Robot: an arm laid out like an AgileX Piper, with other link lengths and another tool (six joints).
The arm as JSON. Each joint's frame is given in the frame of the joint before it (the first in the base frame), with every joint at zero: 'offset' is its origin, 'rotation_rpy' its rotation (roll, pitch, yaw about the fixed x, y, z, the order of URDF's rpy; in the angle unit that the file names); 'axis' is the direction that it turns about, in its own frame. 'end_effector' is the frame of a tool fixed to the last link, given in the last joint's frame.
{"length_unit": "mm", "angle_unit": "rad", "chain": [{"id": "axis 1", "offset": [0.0, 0.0, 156.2], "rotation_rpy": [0.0, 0.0, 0.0], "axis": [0.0, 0.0, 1.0]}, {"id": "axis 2", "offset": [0.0, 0.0, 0.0], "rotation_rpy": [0.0, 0.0, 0.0], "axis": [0.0, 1.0, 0.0]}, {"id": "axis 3", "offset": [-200.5, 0.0, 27.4], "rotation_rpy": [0.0, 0.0, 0.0], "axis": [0.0, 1.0, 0.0]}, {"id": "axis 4", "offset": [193.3, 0.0, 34.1], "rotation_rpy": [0.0, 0.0, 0.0], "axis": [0.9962, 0.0, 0.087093]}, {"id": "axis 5", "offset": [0.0, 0.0, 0.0], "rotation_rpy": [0.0, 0.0, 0.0], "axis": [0.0, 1.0, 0.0]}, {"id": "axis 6", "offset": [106.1, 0.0, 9.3], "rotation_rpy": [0.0, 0.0, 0.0], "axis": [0.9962, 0.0, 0.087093]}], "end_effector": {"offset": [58.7, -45.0, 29.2], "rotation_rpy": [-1.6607, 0.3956, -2.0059]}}
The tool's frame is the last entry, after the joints.
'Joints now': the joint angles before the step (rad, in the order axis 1, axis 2, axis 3, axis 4, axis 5, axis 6). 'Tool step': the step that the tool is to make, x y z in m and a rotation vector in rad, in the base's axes. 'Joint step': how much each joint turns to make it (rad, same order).
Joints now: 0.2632 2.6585 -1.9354 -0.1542 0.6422 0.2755
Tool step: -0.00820 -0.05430 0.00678 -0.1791 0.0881 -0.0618
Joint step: -0.0688 0.0098 -0.0338 -0.1814 0.1664 0.0688
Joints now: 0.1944 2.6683 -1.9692 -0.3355 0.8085 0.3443
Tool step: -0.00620 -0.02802 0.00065 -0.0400 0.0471 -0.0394
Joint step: -0.0563 0.0020 -0.0049 -0.0221 0.0542 -0.0202
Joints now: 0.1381 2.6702 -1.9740 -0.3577 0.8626 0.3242
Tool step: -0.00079 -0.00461 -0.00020 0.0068 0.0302 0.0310
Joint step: -0.0201 -0.0052 0.0001 0.0274 0.0161 -0.0742
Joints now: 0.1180 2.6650 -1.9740 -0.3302 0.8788 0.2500
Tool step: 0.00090 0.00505 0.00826 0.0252 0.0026 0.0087
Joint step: 0.0022 -0.0286 -0.0001 0.0395 0.0210 -0.0350
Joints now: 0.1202 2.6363 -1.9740 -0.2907 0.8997 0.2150
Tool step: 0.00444 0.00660 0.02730 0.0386 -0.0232 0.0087
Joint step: 0.0009 -0.0798 0.0000 0.0551 0.0439 -0.0472
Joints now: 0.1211 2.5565 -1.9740 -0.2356 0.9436 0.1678
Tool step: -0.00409 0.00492 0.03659 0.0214 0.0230 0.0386
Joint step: 0.0000 -0.1087 0.0000 0.0508 0.1167 -0.0844
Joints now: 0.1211 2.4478 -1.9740 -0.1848 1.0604 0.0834
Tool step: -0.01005 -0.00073 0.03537 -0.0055 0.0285 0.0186
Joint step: 0.0000 -0.1024 -0.0001 0.0112 0.1263 -0.0444
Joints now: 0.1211 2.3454 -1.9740 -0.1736 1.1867 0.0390
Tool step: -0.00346 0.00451 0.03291 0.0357 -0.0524 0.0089
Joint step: 0.0000 -0.1103 0.0307 0.0336 0.0206 -0.0206
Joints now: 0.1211 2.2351 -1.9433 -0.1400 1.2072 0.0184
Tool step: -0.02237 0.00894 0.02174 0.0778 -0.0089 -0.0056
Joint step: 0.0000 -0.1586 0.1371 0.0794 0.0023 -0.0101
